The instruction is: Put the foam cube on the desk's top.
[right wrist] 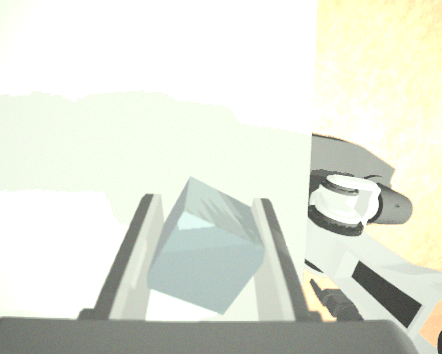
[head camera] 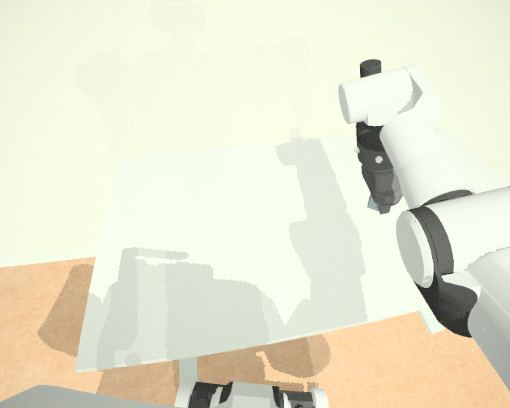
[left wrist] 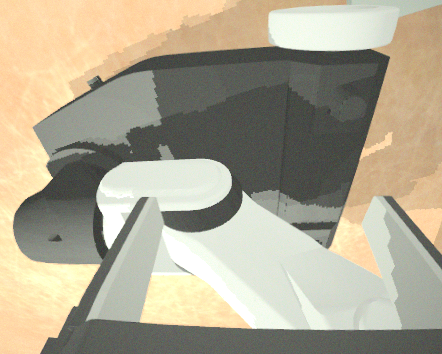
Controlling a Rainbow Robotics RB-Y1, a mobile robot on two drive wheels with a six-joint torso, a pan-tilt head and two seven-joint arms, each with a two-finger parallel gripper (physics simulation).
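Places are measured from the robot's base along level axes (x ahead, y left, z up), in millimetres.
Pixels of known places: left gripper, fingertip midpoint: (right wrist: 324, 281) (left wrist: 261, 210); right gripper, fingertip midpoint: (right wrist: 207, 209) (head camera: 380, 203).
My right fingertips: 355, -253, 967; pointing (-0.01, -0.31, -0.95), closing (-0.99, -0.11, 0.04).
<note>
Behind a point stands the place of what it marks, as x, y, z.
The foam cube (right wrist: 207, 265) @(355, -247, 1001) is a pale blue-grey block, tilted between the fingers of my right gripper (right wrist: 207, 209) @(355, -253, 967) (head camera: 378, 206) @(355, -253, 967), which is shut on it. A small part of the cube (head camera: 372, 203) @(342, -228, 981) shows beside the fingertips in the head view. The desk (head camera: 200, 200) @(547, 223, 720) (right wrist: 150, 145) @(431, -221, 720) has a white top. My right gripper and the cube are over the right part of the desk's top in the head view, held above it; the exact height is hard to tell. My left gripper (left wrist: 261, 210) @(-150, 228, 486) is open and empty, its fingers wide apart, and does not show in the head view.
The desk's near edge (head camera: 250, 346) @(105, 12, 708) runs across the lower head view, with orange-tan floor (head camera: 370, 360) @(242, -547, 0) in front. A desk leg (head camera: 188, 371) shows below it. My dark base (left wrist: 225, 115) @(-180, 142, 169) and a white wheel (left wrist: 332, 30) lie beyond the left fingers.
</note>
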